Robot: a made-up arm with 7 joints.
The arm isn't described. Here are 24 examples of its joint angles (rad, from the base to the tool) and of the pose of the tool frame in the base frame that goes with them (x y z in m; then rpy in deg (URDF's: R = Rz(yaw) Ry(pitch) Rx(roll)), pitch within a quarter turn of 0, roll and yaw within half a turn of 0).
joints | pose
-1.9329 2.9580 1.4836 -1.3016 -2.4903 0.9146 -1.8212 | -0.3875 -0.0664 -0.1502 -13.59 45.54 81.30
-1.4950 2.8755 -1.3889 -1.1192 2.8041 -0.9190 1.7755 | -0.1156 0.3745 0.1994 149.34 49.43 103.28
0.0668 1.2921 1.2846 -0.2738 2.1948 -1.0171 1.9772 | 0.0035 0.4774 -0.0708 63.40 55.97 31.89
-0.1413 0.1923 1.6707 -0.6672 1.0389 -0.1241 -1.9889 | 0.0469 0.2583 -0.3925 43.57 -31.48 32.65
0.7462 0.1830 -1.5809 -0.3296 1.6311 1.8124 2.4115 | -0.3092 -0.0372 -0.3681 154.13 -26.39 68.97
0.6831 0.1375 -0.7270 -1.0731 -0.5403 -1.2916 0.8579 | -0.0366 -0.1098 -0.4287 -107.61 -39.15 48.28
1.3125 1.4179 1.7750 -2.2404 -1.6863 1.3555 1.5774 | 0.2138 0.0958 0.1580 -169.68 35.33 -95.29
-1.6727 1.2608 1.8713 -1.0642 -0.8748 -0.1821 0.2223 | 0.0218 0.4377 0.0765 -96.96 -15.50 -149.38
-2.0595 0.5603 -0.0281 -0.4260 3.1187 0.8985 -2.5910 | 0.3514 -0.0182 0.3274 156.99 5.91 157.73
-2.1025 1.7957 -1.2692 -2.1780 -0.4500 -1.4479 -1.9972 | 0.1975 -0.0792 0.2018 -29.73 4.59 3.42
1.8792 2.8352 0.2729 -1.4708 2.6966 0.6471 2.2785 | 0.1385 0.1994 -0.3187 22.46 -32.86 142.60
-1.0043 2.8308 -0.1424 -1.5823 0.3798 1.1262 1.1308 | 0.0590 0.0357 0.3798 -161.17 -32.42 -108.61
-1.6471 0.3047 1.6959 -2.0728 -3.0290 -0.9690 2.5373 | 0.0748 0.2932 0.0721 -111.87 -32.05 161.29
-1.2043 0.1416 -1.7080 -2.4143 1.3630 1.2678 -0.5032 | -0.0878 -0.2213 -0.0837 -10.93 -27.21 -170.72
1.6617 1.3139 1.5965 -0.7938 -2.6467 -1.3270 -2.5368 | -0.0613 0.4295 0.1681 64.46 -56.73 79.74
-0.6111 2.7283 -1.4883 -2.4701 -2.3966 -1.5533 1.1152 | 0.1282 0.1847 -0.0911 -80.06 12.68 -151.02
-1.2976 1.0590 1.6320 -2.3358 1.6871 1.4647 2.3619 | -0.1794 0.1705 0.0976 -157.52 -9.41 37.95
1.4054 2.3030 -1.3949 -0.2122 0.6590 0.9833 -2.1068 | 0.1355 0.4303 0.1717 168.63 -34.04 -139.64
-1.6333 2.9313 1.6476 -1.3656 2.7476 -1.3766 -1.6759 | -0.3931 -0.0951 -0.0863 44.88 71.69 6.40
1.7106 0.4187 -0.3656 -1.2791 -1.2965 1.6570 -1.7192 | -0.3400 -0.0007 -0.2523 -101.91 -33.29 -162.14
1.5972 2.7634 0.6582 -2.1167 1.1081 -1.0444 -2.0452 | 0.1503 -0.0174 -0.2633 86.71 21.26 -177.38
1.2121 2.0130 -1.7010 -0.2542 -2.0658 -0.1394 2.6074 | -0.0171 0.4526 0.1669 -125.54 40.80 162.81
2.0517 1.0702 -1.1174 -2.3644 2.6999 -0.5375 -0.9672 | -0.1774 -0.1644 -0.0983 40.93 31.99 105.66
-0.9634 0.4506 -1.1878 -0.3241 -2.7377 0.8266 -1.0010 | 0.4120 0.0595 -0.2435 -88.21 -16.86 47.37
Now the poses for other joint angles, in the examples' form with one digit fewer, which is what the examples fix.
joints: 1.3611 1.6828 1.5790 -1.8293 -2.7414 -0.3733 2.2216
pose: 0.278 0.170 0.128 104.0 45.7 -63.7
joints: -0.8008 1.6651 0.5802 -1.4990 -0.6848 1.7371 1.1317
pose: 0.107 0.160 0.347 -93.9 -31.9 -147.3
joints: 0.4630 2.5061 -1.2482 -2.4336 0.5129 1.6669 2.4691
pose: -0.026 0.172 -0.178 106.7 -38.6 10.8
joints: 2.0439 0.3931 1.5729 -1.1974 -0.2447 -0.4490 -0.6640
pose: -0.272 0.238 0.236 137.7 73.8 43.7
